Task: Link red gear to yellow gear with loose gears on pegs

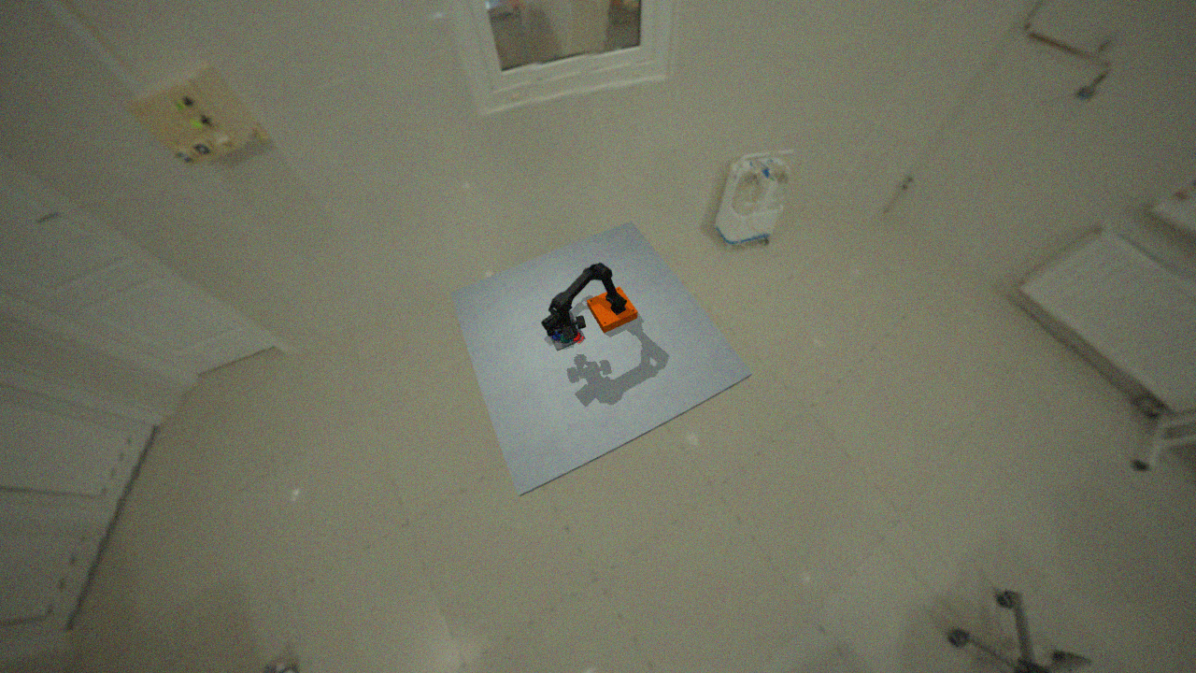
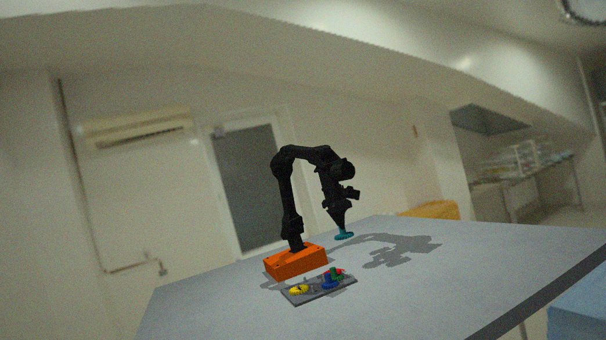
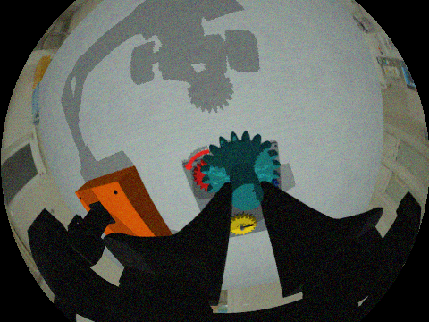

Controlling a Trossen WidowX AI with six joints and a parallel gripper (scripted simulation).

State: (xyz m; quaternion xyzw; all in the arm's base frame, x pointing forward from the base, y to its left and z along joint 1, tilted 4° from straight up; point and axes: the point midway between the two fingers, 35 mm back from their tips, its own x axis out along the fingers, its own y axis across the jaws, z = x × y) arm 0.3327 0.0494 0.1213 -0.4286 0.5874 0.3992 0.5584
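The blue gear lies 30 mm ahead of my gripper tip, 110 mm to the right of it and 130 mm below it. Round my gripper tip: teal gear (10 mm below); then red gear (50 mm behind, 50 mm to the right, 140 mm below); then green gear (70 mm to the right, 130 mm below).
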